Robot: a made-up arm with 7 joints.
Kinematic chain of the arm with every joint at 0, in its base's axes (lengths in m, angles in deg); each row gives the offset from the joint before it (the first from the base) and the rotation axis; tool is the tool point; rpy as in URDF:
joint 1: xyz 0 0 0 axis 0.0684 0.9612 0.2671
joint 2: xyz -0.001 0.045 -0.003 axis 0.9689 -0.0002 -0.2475
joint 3: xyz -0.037 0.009 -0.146 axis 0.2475 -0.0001 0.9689
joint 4: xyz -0.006 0 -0.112 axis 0.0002 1 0
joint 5: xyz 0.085 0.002 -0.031 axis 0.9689 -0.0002 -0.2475
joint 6: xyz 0.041 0 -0.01 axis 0.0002 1 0
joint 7: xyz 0.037 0 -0.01 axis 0.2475 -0.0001 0.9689
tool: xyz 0 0 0 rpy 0 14.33 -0.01
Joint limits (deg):
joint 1: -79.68..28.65
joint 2: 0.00..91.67
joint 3: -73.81..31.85
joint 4: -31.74..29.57
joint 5: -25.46..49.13
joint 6: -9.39..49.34
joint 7: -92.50..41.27
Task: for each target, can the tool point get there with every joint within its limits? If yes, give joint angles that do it. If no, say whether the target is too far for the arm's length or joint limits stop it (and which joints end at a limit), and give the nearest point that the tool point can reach.
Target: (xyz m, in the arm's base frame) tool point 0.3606 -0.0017 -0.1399
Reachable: yes | joints -62.64 23.22 -38.80 22.03 -11.87 5.14 -57.94
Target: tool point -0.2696 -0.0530 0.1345
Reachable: no: joint limits stop it (at a limit: joint 1, joint 3, joint 4, joint 5, joint 6) | nearest point -0.0840 -0.0917 -0.1787 | short by 0.366 m
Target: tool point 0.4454 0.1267 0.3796
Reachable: no: too far | nearest point 0.3013 0.1794 0.1345 | short by 0.289 m
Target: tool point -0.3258 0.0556 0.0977
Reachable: no: joint limits stop it (at a limit: joint 1, joint 3, joint 4, joint 5, joint 6) | nearest point -0.1295 0.1289 -0.1853 | short by 0.352 m
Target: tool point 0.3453 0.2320 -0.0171
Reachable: yes | joints -61.81 59.05 -20.19 22.53 10.08 14.33 19.62
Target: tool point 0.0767 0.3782 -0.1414
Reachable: yes | joints 16.66 65.88 16.03 12.24 8.04 34.42 -59.48
